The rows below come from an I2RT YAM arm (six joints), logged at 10 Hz.
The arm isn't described. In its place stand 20 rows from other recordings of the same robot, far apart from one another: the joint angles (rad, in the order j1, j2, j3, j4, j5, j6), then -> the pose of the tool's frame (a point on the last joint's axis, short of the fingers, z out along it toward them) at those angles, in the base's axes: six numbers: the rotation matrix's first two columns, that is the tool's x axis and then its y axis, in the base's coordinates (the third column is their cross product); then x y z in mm.
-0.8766 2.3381 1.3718 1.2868 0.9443 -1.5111 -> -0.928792, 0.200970, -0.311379, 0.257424, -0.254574, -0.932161, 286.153, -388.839, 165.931
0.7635 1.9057 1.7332 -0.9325 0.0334 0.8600 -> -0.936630, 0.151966, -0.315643, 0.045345, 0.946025, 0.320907, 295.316, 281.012, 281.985
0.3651 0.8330 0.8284 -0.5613 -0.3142 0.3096 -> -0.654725, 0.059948, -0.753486, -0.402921, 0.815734, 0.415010, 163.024, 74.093, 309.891
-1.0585 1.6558 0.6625 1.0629 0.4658 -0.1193 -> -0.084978, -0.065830, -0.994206, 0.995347, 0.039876, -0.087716, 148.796, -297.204, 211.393
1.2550 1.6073 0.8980 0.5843 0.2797 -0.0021 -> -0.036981, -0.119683, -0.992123, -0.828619, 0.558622, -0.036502, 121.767, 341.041, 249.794
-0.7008 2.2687 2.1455 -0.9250 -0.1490 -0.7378 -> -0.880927, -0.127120, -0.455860, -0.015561, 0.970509, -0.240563, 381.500, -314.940, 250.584
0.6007 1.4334 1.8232 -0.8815 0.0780 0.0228 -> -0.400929, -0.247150, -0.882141, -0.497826, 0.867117, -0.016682, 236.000, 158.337, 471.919
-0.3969 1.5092 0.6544 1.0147 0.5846 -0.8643 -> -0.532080, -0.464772, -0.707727, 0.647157, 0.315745, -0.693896, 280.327, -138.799, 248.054
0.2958 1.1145 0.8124 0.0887 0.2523 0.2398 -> -0.208404, 0.176922, -0.961908, 0.000612, 0.983526, 0.180766, 252.678, 67.711, 311.908
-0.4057 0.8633 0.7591 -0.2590 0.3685 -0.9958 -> -0.746121, -0.531539, -0.400960, 0.094537, 0.511537, -0.854045, 177.367, -90.140, 310.243
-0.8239 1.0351 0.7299 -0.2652 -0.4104 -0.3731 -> -0.503703, 0.052081, -0.862305, 0.280419, 0.953987, -0.106184, 164.441, -156.711, 266.543
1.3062 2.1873 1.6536 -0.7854 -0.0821 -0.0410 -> -0.213419, -0.943876, -0.252093, -0.976857, 0.202408, 0.069149, 112.605, 426.762, 149.889
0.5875 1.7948 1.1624 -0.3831 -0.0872 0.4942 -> -0.902680, -0.033417, -0.429013, -0.184274, 0.930959, 0.315212, 305.775, 207.353, 181.471
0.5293 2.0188 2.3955 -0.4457 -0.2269 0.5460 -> -0.406924, 0.348134, -0.844521, -0.555103, 0.639992, 0.531292, 383.112, 233.391, 489.871
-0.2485 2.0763 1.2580 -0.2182 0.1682 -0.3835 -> -0.895242, -0.153416, -0.418336, -0.010633, 0.945946, -0.324150, 400.443, -107.759, 112.753
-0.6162 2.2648 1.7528 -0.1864 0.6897 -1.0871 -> -0.990803, -0.135178, 0.006032, -0.072244, 0.490776, -0.868285, 402.738, -312.971, 183.471
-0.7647 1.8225 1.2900 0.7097 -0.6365 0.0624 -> 0.135342, -0.060355, -0.988959, 0.126371, 0.991042, -0.043188, 323.713, -281.258, 314.582
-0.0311 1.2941 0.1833 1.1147 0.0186 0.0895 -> 0.008323, 0.089149, -0.995983, 0.049132, 0.994779, 0.089452, 219.875, -7.503, 174.991
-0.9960 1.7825 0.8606 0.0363 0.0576 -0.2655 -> -0.631264, 0.492704, -0.598956, 0.717209, 0.664760, -0.209061, 183.481, -287.026, 127.846
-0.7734 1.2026 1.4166 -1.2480 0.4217 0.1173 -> -0.518554, 0.655485, -0.549036, 0.853701, 0.432894, -0.289478, 137.293, -154.401, 378.965
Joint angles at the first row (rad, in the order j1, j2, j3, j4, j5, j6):
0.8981, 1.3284, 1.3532, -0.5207, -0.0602, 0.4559
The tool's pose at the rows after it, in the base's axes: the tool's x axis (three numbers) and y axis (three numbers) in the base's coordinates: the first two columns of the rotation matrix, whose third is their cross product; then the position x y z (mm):
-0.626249, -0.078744, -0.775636, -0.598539, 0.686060, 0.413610, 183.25, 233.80, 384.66
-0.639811, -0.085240, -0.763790, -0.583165, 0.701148, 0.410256, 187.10, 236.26, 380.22
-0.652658, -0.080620, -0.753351, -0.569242, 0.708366, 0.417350, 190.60, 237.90, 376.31
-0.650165, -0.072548, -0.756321, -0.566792, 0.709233, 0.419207, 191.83, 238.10, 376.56
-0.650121, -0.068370, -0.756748, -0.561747, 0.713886, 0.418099, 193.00, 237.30, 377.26
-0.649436, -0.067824, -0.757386, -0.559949, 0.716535, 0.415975, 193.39, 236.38, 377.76
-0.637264, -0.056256, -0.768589, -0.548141, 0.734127, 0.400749, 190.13, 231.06, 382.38
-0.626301, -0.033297, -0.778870, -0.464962, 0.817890, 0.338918, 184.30, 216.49, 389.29
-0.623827, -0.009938, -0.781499, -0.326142, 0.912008, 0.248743, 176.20, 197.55, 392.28
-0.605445, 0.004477, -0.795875, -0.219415, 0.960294, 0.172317, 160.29, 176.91, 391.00
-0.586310, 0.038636, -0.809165, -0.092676, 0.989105, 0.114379, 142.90, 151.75, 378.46
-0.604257, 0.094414, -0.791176, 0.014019, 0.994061, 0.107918, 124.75, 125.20, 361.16
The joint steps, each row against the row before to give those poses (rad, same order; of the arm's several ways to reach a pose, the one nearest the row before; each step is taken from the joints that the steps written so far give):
0.0008, 0.0039, 0.0075, -0.0057, 0.0009, 0.0018
-0.0041, 0.0185, 0.0054, -0.0114, 0.0068, 0.0050
-0.0057, 0.0124, -0.0020, 0.0029, -0.0011, 0.0115
-0.0024, 0.0016, -0.0004, 0.0090, 0.0025, 0.0022
-0.0043, 0.0011, 0.0038, -0.0029, 0.0035, 0.0007
-0.0027, -0.0010, 0.0016, -0.0035, 0.0015, -0.0017
0.0010, -0.0201, 0.0013, -0.0154, 0.0331, -0.0023
-0.0006, -0.0344, 0.0175, -0.0900, 0.1297, 0.0102
0.0010, -0.0374, 0.0139, -0.1312, 0.1744, 0.0354
0.0169, -0.0709, -0.0351, -0.0916, 0.1473, 0.0352
0.0111, -0.0987, -0.0925, -0.0701, 0.1411, 0.0663
-0.0019, -0.1051, -0.0973, -0.0938, 0.0568, 0.1062

